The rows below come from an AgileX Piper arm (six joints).
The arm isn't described. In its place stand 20 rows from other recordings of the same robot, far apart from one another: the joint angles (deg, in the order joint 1, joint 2, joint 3, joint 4, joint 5, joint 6), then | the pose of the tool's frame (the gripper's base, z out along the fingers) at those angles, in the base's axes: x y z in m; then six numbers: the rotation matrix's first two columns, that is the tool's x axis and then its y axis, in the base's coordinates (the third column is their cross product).
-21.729 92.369 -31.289 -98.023 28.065 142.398 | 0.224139, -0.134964, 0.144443, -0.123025, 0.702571, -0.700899, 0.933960, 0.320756, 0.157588
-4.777 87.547 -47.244 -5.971 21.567 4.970 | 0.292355, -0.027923, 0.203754, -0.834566, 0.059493, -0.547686, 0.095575, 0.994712, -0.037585
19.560 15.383 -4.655 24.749 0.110 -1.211 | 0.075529, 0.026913, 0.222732, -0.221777, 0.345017, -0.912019, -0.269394, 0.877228, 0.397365
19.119 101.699 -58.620 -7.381 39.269 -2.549 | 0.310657, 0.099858, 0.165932, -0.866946, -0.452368, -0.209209, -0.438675, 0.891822, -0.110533
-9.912 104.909 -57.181 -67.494 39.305 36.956 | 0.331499, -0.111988, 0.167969, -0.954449, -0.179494, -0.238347, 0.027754, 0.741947, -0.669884
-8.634 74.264 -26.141 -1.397 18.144 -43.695 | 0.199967, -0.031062, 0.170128, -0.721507, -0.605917, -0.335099, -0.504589, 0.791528, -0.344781
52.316 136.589 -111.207 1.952 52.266 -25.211 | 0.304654, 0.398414, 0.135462, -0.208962, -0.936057, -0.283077, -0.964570, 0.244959, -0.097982
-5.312 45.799 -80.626 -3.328 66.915 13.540 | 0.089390, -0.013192, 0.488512, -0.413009, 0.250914, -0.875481, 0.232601, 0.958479, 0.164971
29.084 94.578 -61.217 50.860 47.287 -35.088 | 0.260026, 0.203975, 0.235173, -0.825795, -0.381909, -0.414980, -0.561563, 0.624738, 0.542540
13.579 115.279 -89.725 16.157 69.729 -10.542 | 0.382019, 0.116709, 0.206560, -0.949408, -0.312593, -0.030155, -0.309453, 0.914847, 0.259412
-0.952 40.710 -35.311 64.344 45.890 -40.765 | 0.126119, 0.056809, 0.327951, -0.546265, 0.201595, -0.812991, -0.453082, 0.745233, 0.489228
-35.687 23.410 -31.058 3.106 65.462 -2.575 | 0.044050, -0.026115, 0.274596, -0.659184, 0.445889, -0.605525, 0.543800, 0.838821, 0.025691
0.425 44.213 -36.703 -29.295 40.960 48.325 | 0.142574, -0.028132, 0.303583, -0.473677, 0.402215, -0.783488, 0.490108, 0.859526, 0.144944
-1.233 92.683 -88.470 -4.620 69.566 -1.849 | 0.334924, -0.014079, 0.344141, -0.932861, -0.040203, -0.357987, -0.007554, 0.995718, -0.092138
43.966 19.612 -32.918 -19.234 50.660 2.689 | 0.054775, 0.020621, 0.308806, -0.275219, -0.493740, -0.824909, -0.568736, 0.775412, -0.274364
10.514 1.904 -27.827 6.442 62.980 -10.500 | -0.001940, 0.008891, 0.270816, -0.480361, -0.222355, -0.848417, -0.331089, 0.941731, -0.059352
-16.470 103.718 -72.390 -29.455 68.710 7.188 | 0.310232, -0.135197, 0.215842, -0.973450, 0.216687, 0.073775, 0.160765, 0.876630, -0.453513
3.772 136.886 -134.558 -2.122 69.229 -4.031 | 0.517279, 0.030946, 0.238020, -0.907878, -0.143383, -0.393953, -0.128158, 0.989632, -0.064841
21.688 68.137 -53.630 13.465 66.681 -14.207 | 0.182099, 0.093363, 0.293617, -0.826728, -0.489495, -0.277335, -0.543156, 0.822920, 0.166684
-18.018 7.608 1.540 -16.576 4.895 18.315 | 0.062812, -0.022760, 0.188451, -0.135726, 0.077097, -0.987742, 0.336518, 0.941283, 0.027230
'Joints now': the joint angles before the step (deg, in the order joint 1, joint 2, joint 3, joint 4, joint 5, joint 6). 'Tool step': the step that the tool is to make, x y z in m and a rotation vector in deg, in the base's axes. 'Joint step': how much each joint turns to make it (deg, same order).
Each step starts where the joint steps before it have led.
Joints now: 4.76 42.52 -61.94 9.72 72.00 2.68
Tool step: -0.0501 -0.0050 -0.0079 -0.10 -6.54 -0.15
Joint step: -0.13 -11.64 4.53 -0.52 0.63 -0.18
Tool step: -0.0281 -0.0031 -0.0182 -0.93 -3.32 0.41
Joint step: 0.14 -8.04 4.85 -0.59 0.10 -0.92
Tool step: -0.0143 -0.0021 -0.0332 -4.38 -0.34 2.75
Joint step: 0.03 -6.82 7.43 -0.61 0.11 -4.99
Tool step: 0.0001 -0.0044 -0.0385 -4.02 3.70 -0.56
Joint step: -0.08 -3.97 8.17 -2.91 0.00 -1.63
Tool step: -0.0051 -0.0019 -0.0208 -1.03 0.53 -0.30
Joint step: 0.05 -3.84 4.34 -0.98 0.12 -0.18
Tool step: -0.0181 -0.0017 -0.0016 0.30 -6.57 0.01
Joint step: -0.03 -6.67 0.10 -0.13 0.01 -0.18
